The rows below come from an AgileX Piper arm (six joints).
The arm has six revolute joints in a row. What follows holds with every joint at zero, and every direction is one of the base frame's.
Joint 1 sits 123 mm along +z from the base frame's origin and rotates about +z.
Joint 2 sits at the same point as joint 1 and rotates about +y.
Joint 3 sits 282.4 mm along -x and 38.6 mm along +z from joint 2 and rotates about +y.
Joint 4 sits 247.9 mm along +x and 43.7 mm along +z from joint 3 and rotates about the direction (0.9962, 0, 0.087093).
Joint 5 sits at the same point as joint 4 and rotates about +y.
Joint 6 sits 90.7 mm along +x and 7.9 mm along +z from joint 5 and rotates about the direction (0.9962, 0, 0.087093).
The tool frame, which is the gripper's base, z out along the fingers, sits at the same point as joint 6; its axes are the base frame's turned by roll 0, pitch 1.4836 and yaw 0 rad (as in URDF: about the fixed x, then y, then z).
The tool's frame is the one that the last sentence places.
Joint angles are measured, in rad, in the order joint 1, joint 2, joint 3, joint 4, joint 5, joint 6. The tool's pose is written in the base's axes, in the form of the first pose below.
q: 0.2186, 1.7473, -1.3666, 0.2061, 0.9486, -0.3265
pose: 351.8 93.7 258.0 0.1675 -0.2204 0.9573 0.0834
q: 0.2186, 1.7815, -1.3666, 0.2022, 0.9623, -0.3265
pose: 355.0 94.2 245.1 0.1439 -0.2213 0.9610 0.0824
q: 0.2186, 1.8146, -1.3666, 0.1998, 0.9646, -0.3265
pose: 358.6 94.9 232.8 0.1264 -0.2212 0.9636 0.0816
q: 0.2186, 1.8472, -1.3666, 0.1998, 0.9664, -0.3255
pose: 361.7 95.6 220.6 0.1093 -0.2199 0.9659 0.0819
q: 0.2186, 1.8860, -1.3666, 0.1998, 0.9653, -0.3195
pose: 365.2 96.4 206.1 0.0904 -0.2158 0.9688 0.0822
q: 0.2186, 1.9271, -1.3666, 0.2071, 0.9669, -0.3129
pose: 368.0 97.5 190.6 0.0690 -0.2095 0.9716 0.0856
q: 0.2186, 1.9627, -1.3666, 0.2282, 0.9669, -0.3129
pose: 370.0 99.6 177.3 0.0517 -0.2026 0.9733 0.0943
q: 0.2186, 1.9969, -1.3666, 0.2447, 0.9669, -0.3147
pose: 371.5 101.1 164.4 0.0351 -0.1975 0.9745 0.1010
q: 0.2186, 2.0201, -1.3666, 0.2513, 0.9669, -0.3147
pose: 372.3 101.8 155.6 0.0236 -0.1946 0.9751 0.1035
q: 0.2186, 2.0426, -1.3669, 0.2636, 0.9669, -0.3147
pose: 372.9 102.8 147.2 0.0128 -0.1900 0.9757 0.1083
